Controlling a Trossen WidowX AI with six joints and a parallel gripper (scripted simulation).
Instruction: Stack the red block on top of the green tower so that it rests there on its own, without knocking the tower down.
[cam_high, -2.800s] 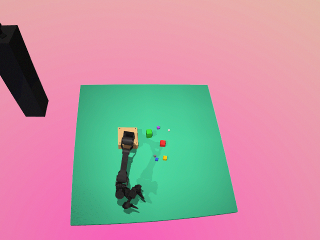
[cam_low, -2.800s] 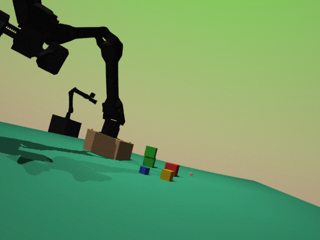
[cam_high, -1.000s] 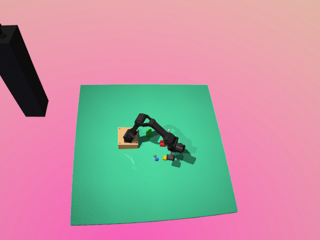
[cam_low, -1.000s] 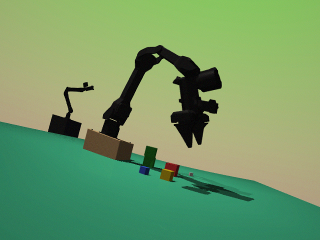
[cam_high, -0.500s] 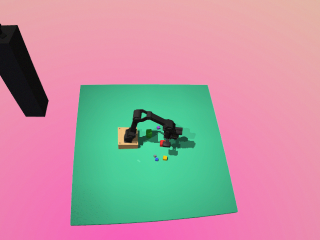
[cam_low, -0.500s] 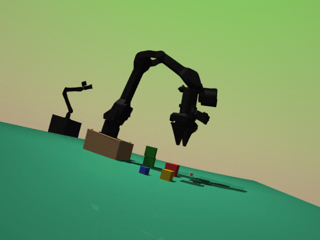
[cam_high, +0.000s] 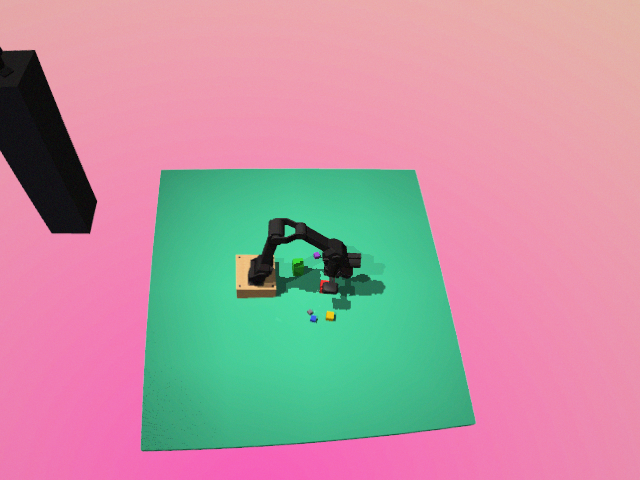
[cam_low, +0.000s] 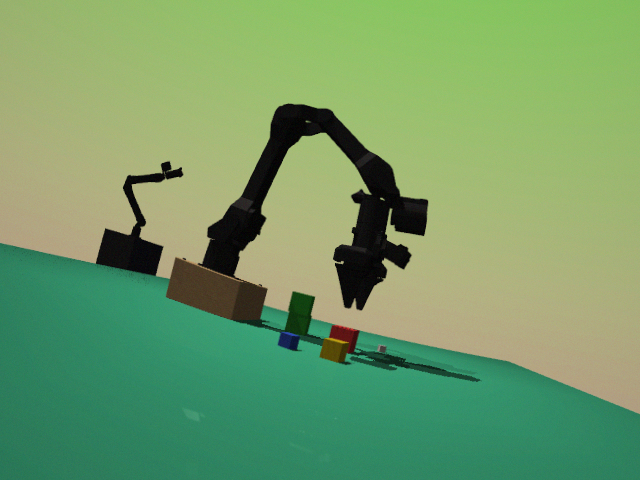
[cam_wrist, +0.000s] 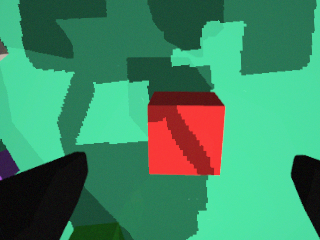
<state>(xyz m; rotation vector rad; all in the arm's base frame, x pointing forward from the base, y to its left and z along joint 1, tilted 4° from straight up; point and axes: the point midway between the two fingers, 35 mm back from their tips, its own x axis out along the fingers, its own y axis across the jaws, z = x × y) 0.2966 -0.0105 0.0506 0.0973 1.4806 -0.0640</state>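
Now: the red block 60 mm below my gripper tip and 10 mm behind it. Round my gripper tip: small white cube 140 mm to the left, 70 mm below, 60 mm ahead; then small grey cube 110 mm to the right, 80 mm behind, 70 mm below; then yellow block 130 mm to the right, 60 mm below, 10 mm ahead.
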